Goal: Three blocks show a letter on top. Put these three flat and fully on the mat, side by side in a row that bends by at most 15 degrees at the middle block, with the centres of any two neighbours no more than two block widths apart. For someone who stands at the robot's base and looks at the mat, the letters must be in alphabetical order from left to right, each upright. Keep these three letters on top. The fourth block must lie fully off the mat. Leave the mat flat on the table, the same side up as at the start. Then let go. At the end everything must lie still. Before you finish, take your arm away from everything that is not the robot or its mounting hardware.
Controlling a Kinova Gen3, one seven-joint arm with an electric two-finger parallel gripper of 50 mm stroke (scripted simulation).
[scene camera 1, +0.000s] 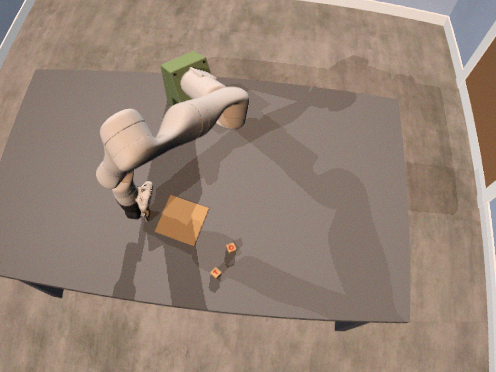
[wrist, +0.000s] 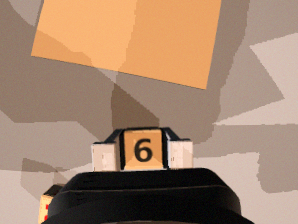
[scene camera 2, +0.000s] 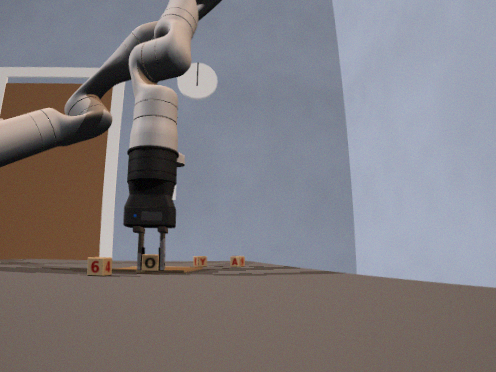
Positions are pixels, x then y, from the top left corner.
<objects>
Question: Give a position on an orange mat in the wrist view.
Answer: At 178, 49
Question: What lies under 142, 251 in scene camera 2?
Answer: The gripper.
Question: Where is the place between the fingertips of the gripper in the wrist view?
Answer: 143, 142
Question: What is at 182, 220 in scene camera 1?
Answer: An orange mat.
</objects>
